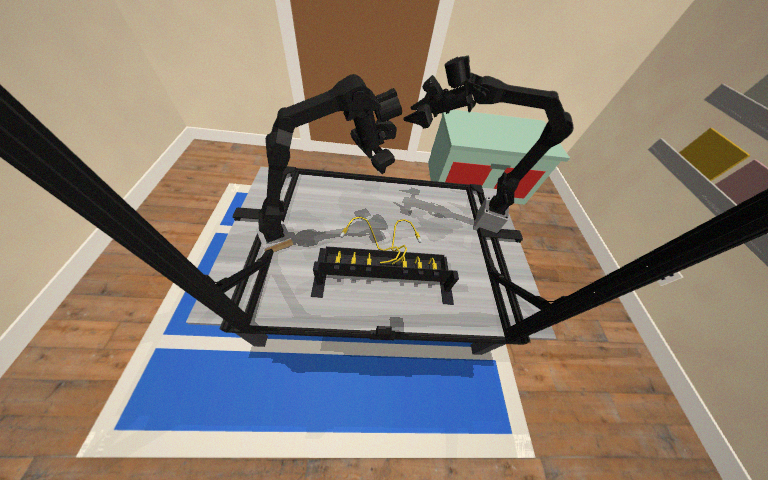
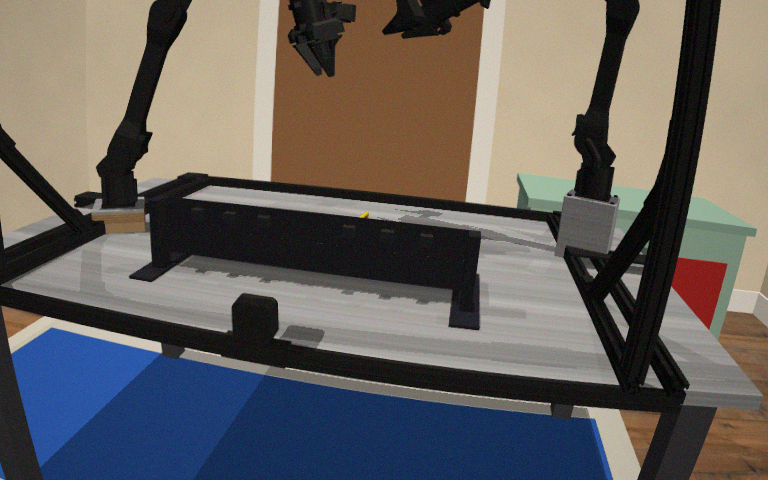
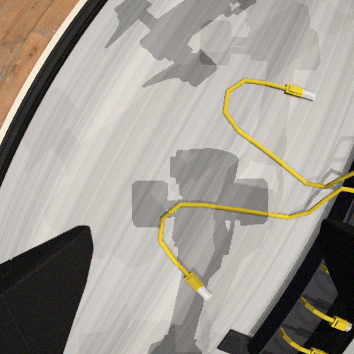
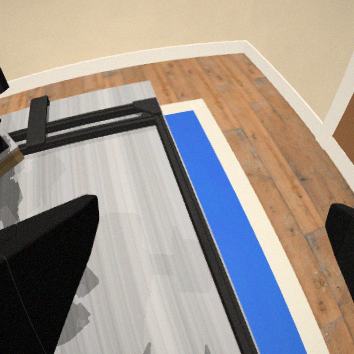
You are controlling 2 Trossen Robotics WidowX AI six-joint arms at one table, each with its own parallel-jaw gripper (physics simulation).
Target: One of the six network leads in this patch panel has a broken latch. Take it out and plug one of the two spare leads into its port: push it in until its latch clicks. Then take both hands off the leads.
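Seen in the pictures: left gripper, fingertip midpoint: (image 2: pixel 325 75) (image 3: pixel 209 236); right gripper, fingertip midpoint: (image 1: pixel 407 113) (image 2: pixel 392 34) (image 4: pixel 219 212); left arm's base at its link origin: (image 1: pixel 273 233) (image 2: pixel 118 203); right arm's base at its link origin: (image 1: pixel 497 207) (image 2: pixel 593 196).
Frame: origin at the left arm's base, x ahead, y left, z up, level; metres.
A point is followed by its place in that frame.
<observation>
The black patch panel (image 1: pixel 390 272) {y -0.362, x 0.293, z 0.027 m} (image 2: pixel 311 254) {y -0.358, x 0.289, z 0.003 m} (image 3: pixel 270 320) stands on the table with yellow leads in two groups of three, such as the leftmost lead (image 1: pixel 338 258) {y -0.241, x 0.155, z 0.051 m} and the rightmost lead (image 1: pixel 434 263) {y -0.417, x 0.440, z 0.052 m}. Which latch is broken cannot be told. Two spare yellow leads arch behind the panel, the left spare's plug (image 1: pixel 343 232) {y -0.093, x 0.244, z -0.032 m} (image 3: pixel 194 281) {y -0.085, x 0.258, z -0.031 m} and the right spare's plug (image 1: pixel 419 237) {y -0.261, x 0.513, z -0.032 m} (image 3: pixel 294 90) {y -0.243, x 0.515, z -0.031 m} lying free. My left gripper (image 1: pixel 385 165) {y -0.082, x 0.383, z 0.249 m} (image 2: pixel 325 73) {y -0.082, x 0.383, z 0.249 m} (image 3: pixel 209 236) {y -0.082, x 0.383, z 0.249 m} is open and empty, high above the spares. My right gripper (image 1: pixel 409 113) {y 0.017, x 0.558, z 0.345 m} (image 2: pixel 394 32) {y 0.017, x 0.558, z 0.345 m} (image 4: pixel 219 212) {y 0.017, x 0.558, z 0.345 m} is open and empty, higher and behind.
A black frame (image 1: pixel 390 336) (image 2: pixel 396 371) {y -0.611, x 0.311, z -0.046 m} edges the table, with a small black block (image 1: pixel 384 331) {y -0.518, x 0.174, z 0.010 m} (image 2: pixel 254 319) {y -0.526, x 0.173, z -0.007 m} at its front. Slanting black posts rise at both front corners. The spare cables cross near the panel's middle. A green cabinet (image 1: pixel 498 133) (image 2: pixel 640 203) stands behind at the right.
</observation>
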